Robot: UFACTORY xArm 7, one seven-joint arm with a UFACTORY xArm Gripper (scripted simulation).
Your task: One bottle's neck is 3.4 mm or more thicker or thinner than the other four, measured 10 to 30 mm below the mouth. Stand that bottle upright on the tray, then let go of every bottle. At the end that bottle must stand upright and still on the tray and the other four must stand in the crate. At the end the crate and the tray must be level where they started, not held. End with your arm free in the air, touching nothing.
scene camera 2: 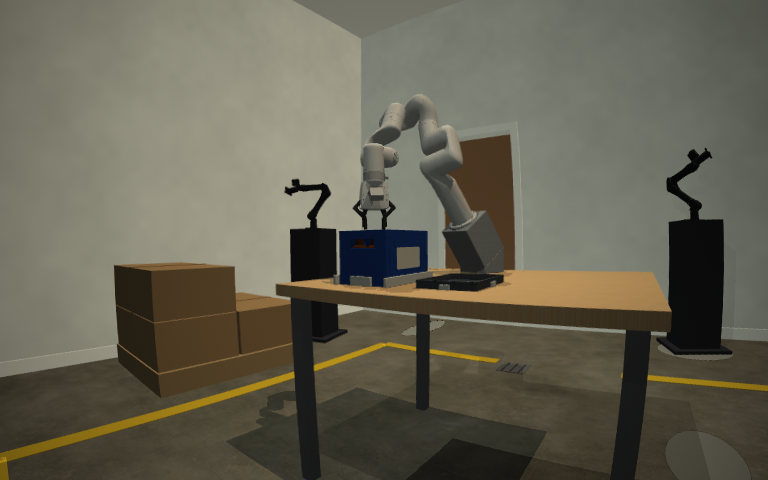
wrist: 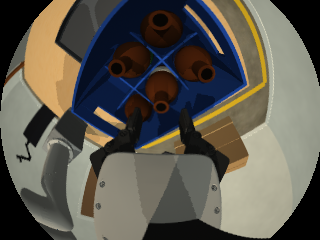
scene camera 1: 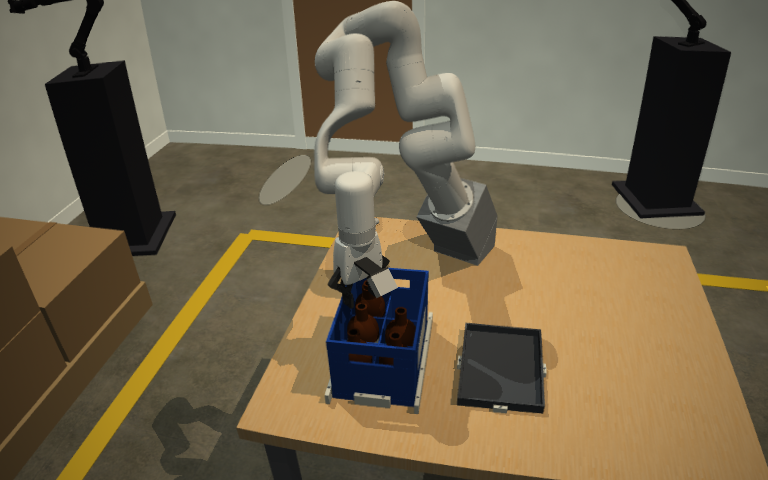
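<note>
You'd see the gripper in these pictures, and it's there in scene camera 2 and in the wrist view too. There's a blue crate as well, and a dark tray.
</note>
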